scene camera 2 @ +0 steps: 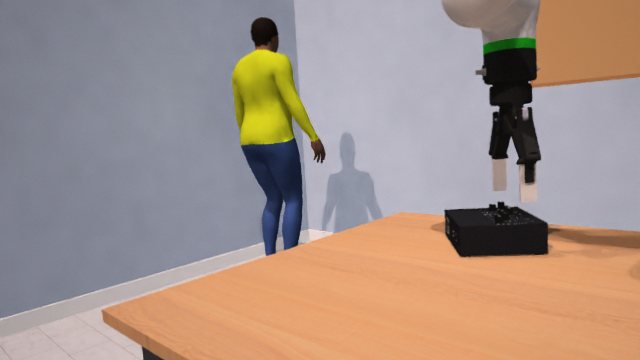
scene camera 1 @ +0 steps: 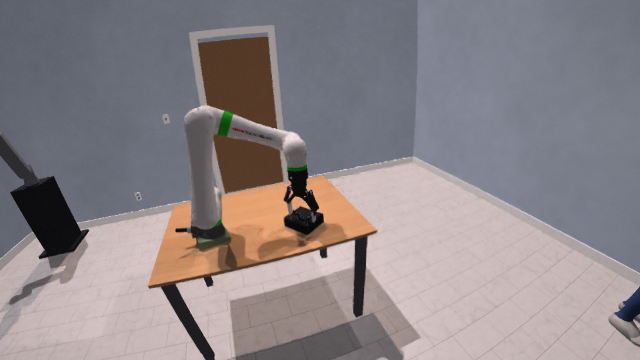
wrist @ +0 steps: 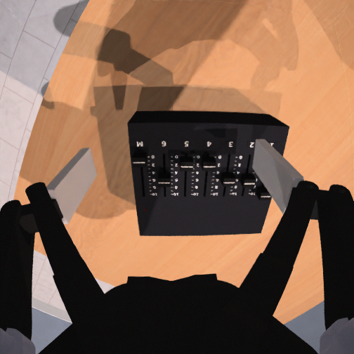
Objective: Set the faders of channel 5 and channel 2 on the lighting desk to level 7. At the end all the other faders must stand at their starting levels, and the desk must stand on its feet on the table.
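Seen in the pictures: gripper, between the fingertips: (scene camera 2: pixel 512 195) (scene camera 1: pixel 302 217); arm's base, origin of its link: (scene camera 1: pixel 211 231).
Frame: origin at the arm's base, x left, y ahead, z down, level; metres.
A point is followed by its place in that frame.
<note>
The black lighting desk (scene camera 1: pixel 305 225) {x -0.186, y 0.476, z -0.020 m} (scene camera 2: pixel 500 240) {x -0.024, y 0.458, z 0.006 m} (wrist: pixel 200 217) stands flat on the table. In the wrist view its labels are upside down. The channel 5 fader (wrist: pixel 186 164) is near mark 2. The channel 2 fader (wrist: pixel 249 183) is past mid-scale; the right finger partly covers its channel label and scale, so its exact level is unclear. My gripper (scene camera 1: pixel 302 212) {x -0.152, y 0.473, z -0.051 m} (scene camera 2: pixel 514 194) {x -0.152, y 0.473, z -0.051 m} (wrist: pixel 172 156) is wide open and empty, pointing down above the desk. In the wrist view one finger is beyond the M side, the other over the channel 1 and 2 side.
The other faders are M (wrist: pixel 139 161), 6 (wrist: pixel 164 182), 4 (wrist: pixel 209 164), 3 (wrist: pixel 229 182) and 1 (wrist: pixel 265 195). The wooden table (scene camera 1: pixel 345 215) {x -0.119, y 0.736, z 0.035 m} (scene camera 2: pixel 300 300) {x 0.296, y 0.629, z 0.035 m} (wrist: pixel 115 255) carries the arm's base. A person (scene camera 2: pixel 265 100) stands beyond the table. A black pedestal (scene camera 1: pixel 45 215) stands at far left.
</note>
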